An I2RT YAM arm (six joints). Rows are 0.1 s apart.
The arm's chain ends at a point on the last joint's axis. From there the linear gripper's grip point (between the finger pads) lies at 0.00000 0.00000 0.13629 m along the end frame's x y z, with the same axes.
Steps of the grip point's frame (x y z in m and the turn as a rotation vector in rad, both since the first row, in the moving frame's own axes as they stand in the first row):
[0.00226 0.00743 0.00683 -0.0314 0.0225 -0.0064]
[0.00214 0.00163 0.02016 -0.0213 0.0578 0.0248]
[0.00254 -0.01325 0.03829 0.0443 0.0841 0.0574]
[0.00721 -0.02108 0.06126 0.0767 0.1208 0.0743]
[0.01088 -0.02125 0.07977 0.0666 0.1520 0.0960]
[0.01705 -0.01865 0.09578 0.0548 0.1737 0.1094]
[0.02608 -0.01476 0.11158 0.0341 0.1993 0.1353]
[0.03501 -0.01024 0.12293 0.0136 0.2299 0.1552]
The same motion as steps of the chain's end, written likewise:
[-0.00082 0.00316 0.00693 -0.0314 0.0225 -0.0064]
[-0.00570 -0.00137 0.02042 -0.0213 0.0578 0.0248]
[-0.00907 -0.00755 0.03891 0.0443 0.0841 0.0574]
[-0.00957 -0.01128 0.06265 0.0767 0.1208 0.0743]
[-0.01014 -0.01322 0.08164 0.0666 0.1520 0.0960]
[-0.00685 -0.01253 0.09803 0.0548 0.1737 0.1094]
[-0.00113 -0.01199 0.11435 0.0341 0.1993 0.1353]
[0.00394 -0.01083 0.12652 0.0136 0.2299 0.1552]

